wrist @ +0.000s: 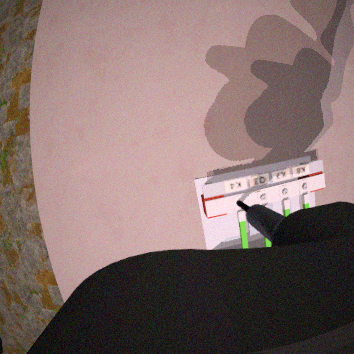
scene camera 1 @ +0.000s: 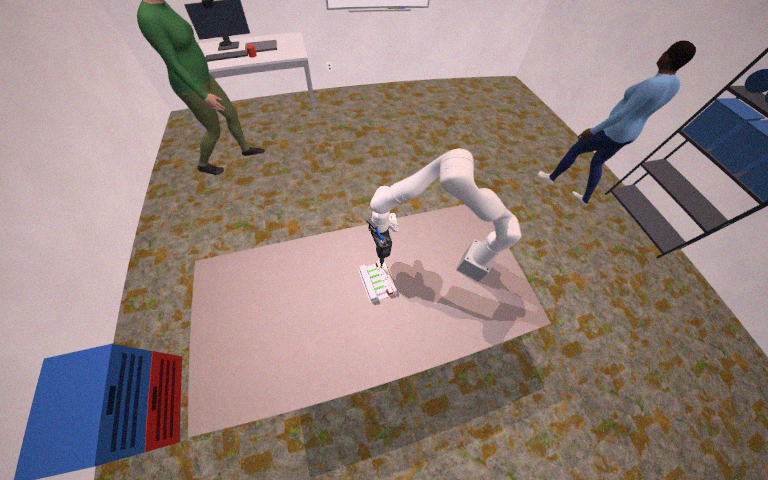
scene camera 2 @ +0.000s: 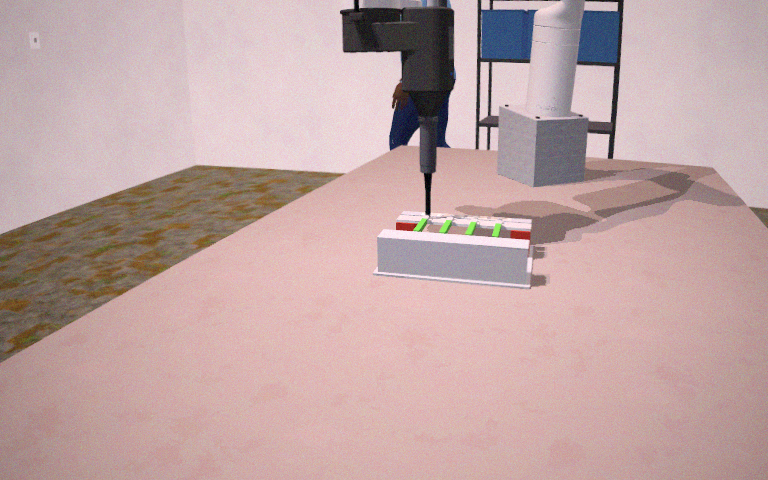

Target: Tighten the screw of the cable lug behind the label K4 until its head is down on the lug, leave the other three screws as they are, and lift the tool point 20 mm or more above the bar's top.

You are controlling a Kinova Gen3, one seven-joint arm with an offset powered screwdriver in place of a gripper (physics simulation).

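Frame: origin at the arm's base, x ahead, y left, z up, level; millimetres.
Seen in the pictures: hand, tool point: (wrist: pixel 237 202) (scene camera 1: pixel 380 267) (scene camera 2: pixel 427 218); arm's base, link origin: (scene camera 1: pixel 481 256) (scene camera 2: pixel 547 111).
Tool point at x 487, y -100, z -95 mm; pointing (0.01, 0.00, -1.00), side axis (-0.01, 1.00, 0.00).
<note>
Offsets run from my tool point to a thing's top centre. "pt": to the spot under its first point.
The black screwdriver @(dx +0, dy +0, dz +68 mm) (scene camera 1: pixel 381 264) (scene camera 2: pixel 428 213) (wrist: pixel 241 203) points down, its tip at the K4 end of the white bar (scene camera 2: pixel 521 223) (wrist: pixel 220 206). In the wrist view the tip is in line with the label K4 @(dx -22, dy -2, dz -1 mm) (wrist: pixel 236 184) and covers the screw there, so its head height is hidden. In scene camera 2 the tip meets the bar's top edge near its left end, above the leftmost green cable @(pt dx +52, dy +6, dz +7 mm) (scene camera 2: pixel 419 225). The other screws show behind their labels: one at Q3 @(dx -4, dy +32, dz +6 mm) (wrist: pixel 263 197), one at X7 @(dx -8, dy +64, dz +6 mm) (wrist: pixel 285 191) and one at K8 @(dx -11, dy +96, dz +7 mm) (wrist: pixel 305 186). The tool has no fingers.
A grey-white front wall (scene camera 2: pixel 453 259) stands before the bar on the same base. Red blocks (scene camera 2: pixel 405 226) (scene camera 2: pixel 519 234) sit at both ends. The arm's base (scene camera 1: pixel 474 261) (scene camera 2: pixel 540 150) stands behind. Two people (scene camera 1: pixel 184 62) (scene camera 1: pixel 640 107) stand on the floor.
</note>
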